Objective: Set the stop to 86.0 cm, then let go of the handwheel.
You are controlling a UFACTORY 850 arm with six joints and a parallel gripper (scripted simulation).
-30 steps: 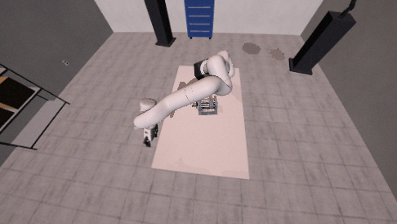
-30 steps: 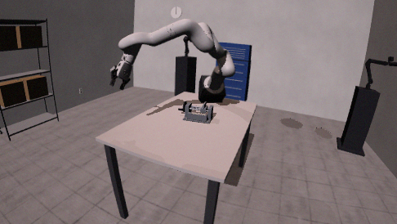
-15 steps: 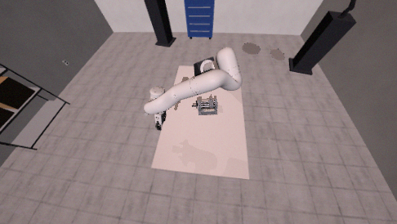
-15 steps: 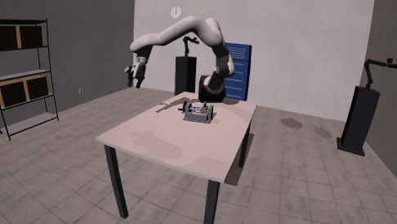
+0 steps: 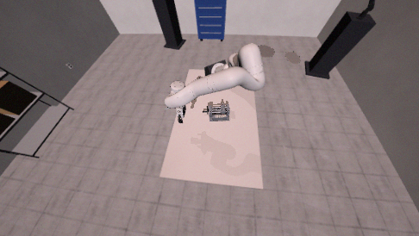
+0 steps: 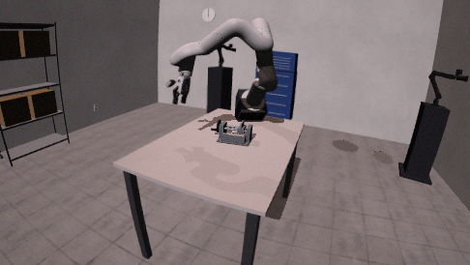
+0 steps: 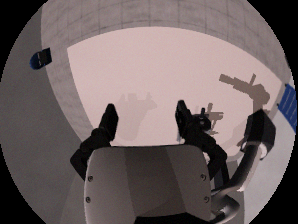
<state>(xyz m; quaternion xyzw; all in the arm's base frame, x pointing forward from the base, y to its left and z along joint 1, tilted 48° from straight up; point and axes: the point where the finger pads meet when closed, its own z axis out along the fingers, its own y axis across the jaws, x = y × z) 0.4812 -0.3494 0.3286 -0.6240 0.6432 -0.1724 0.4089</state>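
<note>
My hand is 220 mm past the thin dark lever, 90 mm to the right of it and 210 mm above it.
</note>
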